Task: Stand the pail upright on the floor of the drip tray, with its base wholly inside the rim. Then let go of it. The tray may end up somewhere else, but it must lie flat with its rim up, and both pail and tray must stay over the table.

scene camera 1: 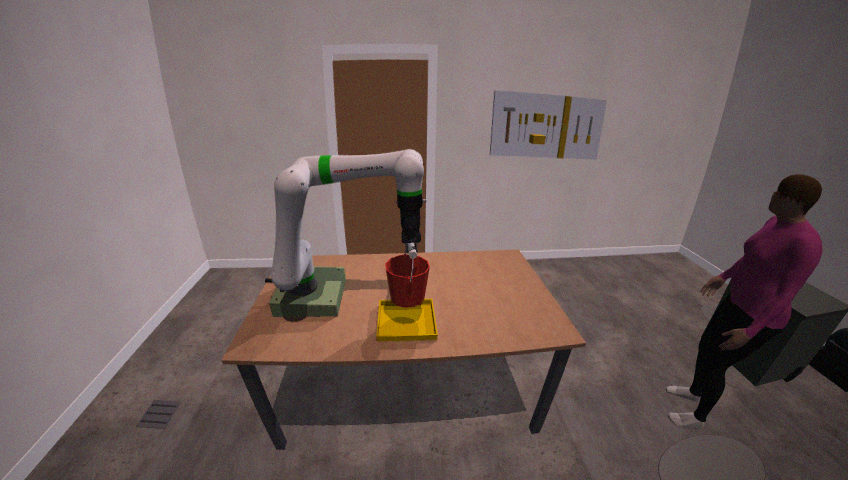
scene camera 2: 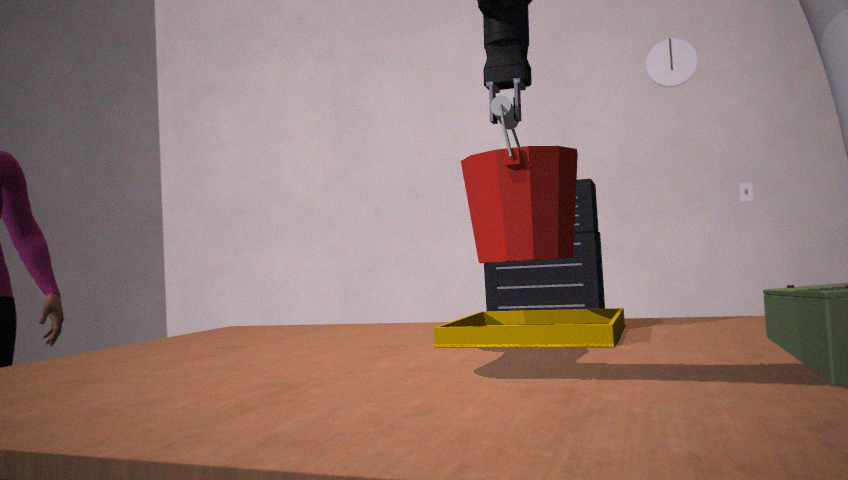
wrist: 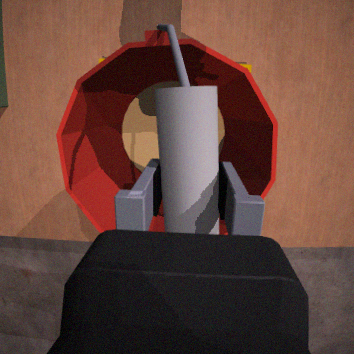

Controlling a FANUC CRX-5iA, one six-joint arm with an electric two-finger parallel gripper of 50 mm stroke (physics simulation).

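Places are measured from the arm's base along level axes (x up, y back, z right), in metres.
Pixels of known places: gripper, fingertip midpoint: point(scene camera 1: 411, 252) point(scene camera 2: 505, 121) point(wrist: 189, 177); arm's base, origin of the base link: point(scene camera 1: 302, 286).
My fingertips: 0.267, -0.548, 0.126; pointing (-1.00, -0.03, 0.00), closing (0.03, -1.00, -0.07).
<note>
Ahead of a thing's pixels: the offset from my fingertips to its top centre, as dx, dy, dz. Level surfaces: height alone.
The red pail point(scene camera 1: 407, 290) point(scene camera 2: 517, 208) point(wrist: 252, 117) hangs in the air, tilted slightly, with its open mouth up. Its grey handle grip @[+0.030, +0.000, +0.000] point(scene camera 1: 412, 253) point(scene camera 2: 501, 105) point(wrist: 189, 135) is between the two fingers of my gripper point(scene camera 2: 505, 115) point(wrist: 189, 177), which is shut on it. The yellow drip tray @[-0.321, +0.025, +0.021] point(scene camera 1: 407, 337) point(scene camera 2: 523, 336) point(wrist: 246, 67) lies flat on the table, rim up. In the scene camera 2 view a gap shows between the pail's base and the tray. The pail hides most of the tray in the wrist view.
The wooden table @[dx -0.350] point(scene camera 1: 487, 297) point(scene camera 2: 297, 404) bears the green robot base block point(scene camera 1: 324, 297) point(scene camera 2: 800, 333) point(wrist: 2, 65), left of the tray in the scene camera 1 view. A person point(scene camera 1: 779, 261) point(scene camera 2: 23, 237) stands beyond the table's end. A dark drawer cabinet point(scene camera 2: 541, 288) stands behind the table in the scene camera 2 view.
</note>
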